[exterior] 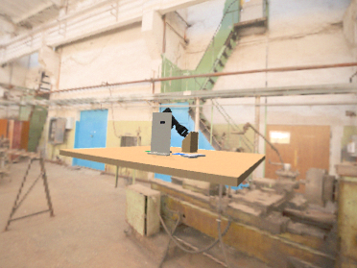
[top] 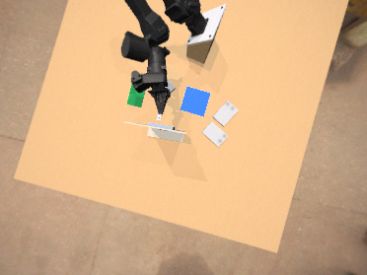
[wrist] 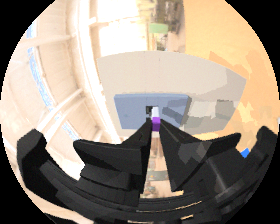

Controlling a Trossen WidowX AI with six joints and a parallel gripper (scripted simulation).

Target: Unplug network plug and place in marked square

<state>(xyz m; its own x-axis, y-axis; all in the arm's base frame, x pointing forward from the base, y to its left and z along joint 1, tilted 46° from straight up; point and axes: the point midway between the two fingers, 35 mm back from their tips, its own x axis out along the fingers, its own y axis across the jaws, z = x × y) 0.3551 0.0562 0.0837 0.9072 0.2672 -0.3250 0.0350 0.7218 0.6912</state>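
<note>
Now: gripper tip 130 mm past the blue marked square, 90 mm to the right of it and 240 mm above it. The rest, counted from my gripper tip: upright panel (50 mm ahead, 20 mm to the left, 100 mm below); network plug (10 mm ahead).
</note>
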